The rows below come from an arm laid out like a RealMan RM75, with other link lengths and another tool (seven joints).
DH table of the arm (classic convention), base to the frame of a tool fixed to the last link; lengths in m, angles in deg. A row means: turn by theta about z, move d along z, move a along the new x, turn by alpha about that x. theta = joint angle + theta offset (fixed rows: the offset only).
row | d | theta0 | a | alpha
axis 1 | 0.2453 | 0 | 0 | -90
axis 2 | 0 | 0 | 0 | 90
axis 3 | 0.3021 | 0 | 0 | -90
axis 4 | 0 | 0 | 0 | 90
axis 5 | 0.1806 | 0 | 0 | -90
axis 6 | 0 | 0 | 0 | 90
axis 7 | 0.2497 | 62.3 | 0.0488 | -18.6
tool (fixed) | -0.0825 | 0 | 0 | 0
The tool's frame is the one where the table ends.
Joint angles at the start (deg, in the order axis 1, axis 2, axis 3, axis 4, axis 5, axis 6, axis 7):
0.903, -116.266, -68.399, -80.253, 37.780, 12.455, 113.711
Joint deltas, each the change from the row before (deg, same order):
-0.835, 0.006, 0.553, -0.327, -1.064, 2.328, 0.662
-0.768, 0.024, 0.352, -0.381, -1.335, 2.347, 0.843
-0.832, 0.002, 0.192, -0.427, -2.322, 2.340, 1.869
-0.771, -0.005, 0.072, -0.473, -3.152, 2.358, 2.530
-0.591, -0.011, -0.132, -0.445, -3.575, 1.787, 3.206
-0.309, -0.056, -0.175, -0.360, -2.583, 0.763, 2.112
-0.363, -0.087, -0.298, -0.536, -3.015, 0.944, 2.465
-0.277, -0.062, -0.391, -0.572, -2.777, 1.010, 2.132
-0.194, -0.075, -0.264, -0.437, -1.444, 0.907, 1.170
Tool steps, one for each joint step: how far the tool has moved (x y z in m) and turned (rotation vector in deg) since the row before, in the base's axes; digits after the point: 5 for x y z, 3 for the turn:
0.00085, 0.00367, -0.00110, 0.001, 0.424, 0.928
0.00001, 0.00357, -0.00013, 0.087, 0.350, 1.117
0.00018, 0.00371, -0.00053, -0.175, 0.330, 1.147
-0.00042, 0.00318, -0.00109, -0.478, 0.133, 1.356
-0.00023, 0.00215, -0.00168, -0.834, 0.093, 1.037
0.00109, 0.00108, -0.00119, -0.598, -0.412, 0.425
0.00184, 0.00139, -0.00097, -0.658, -0.555, 0.440
0.00115, 0.00119, -0.00016, -0.522, -0.619, 0.579
0.00067, 0.00087, 0.00010, -0.264, -0.234, 0.465

